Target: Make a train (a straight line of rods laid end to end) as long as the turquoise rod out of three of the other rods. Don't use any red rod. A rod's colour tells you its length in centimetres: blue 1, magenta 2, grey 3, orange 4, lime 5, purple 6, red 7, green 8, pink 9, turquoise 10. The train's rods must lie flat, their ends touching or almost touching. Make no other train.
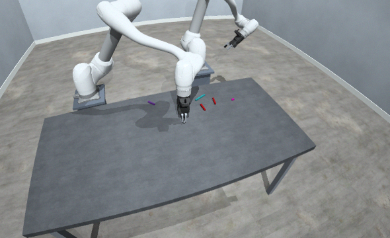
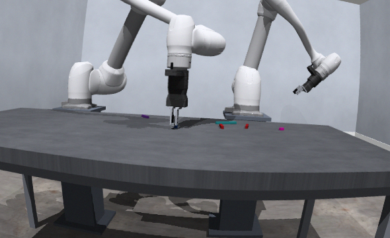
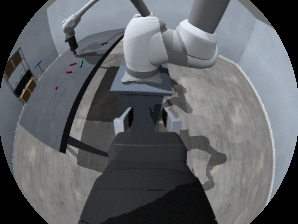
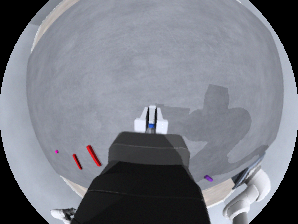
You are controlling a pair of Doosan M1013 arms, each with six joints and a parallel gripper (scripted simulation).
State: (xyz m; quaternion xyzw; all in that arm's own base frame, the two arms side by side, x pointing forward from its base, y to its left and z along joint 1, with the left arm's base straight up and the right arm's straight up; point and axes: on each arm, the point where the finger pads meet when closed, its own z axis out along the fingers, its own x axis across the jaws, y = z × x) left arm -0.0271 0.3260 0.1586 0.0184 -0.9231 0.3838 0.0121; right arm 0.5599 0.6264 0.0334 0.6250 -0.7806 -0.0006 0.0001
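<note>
Now: right hand 2 cm past the blue rod, 1 cm to the right of it and 3 cm above it. Also, from my right hand: grey rod (2 cm below); then purple rod (28 cm behind, 13 cm to the right, 3 cm below); then turquoise rod (19 cm behind, 23 cm to the left, 3 cm below).
</note>
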